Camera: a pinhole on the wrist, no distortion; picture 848 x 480 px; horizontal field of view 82.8 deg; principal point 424.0 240.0 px. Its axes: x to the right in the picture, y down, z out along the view. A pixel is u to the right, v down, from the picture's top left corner.
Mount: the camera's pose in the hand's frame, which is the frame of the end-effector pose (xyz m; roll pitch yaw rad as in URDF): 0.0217 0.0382 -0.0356 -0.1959 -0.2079 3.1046
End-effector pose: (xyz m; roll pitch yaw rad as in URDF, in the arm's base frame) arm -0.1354 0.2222 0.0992 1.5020 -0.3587 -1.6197
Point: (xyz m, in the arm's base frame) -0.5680 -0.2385 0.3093
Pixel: 63 163
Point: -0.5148 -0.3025 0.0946
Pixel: 38 376
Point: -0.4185 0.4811 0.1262
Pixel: outside the picture
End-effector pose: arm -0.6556 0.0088 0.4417 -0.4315 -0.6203 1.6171
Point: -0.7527 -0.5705 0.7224
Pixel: 810 301
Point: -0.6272 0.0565 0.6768
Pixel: 167 429
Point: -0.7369 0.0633 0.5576
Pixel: 192 103
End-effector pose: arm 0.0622 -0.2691 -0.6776 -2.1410 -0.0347 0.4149
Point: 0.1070 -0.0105 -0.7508
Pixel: 313 288
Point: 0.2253 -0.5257 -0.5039
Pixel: behind the camera
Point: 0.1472 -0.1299 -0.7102
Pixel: 178 305
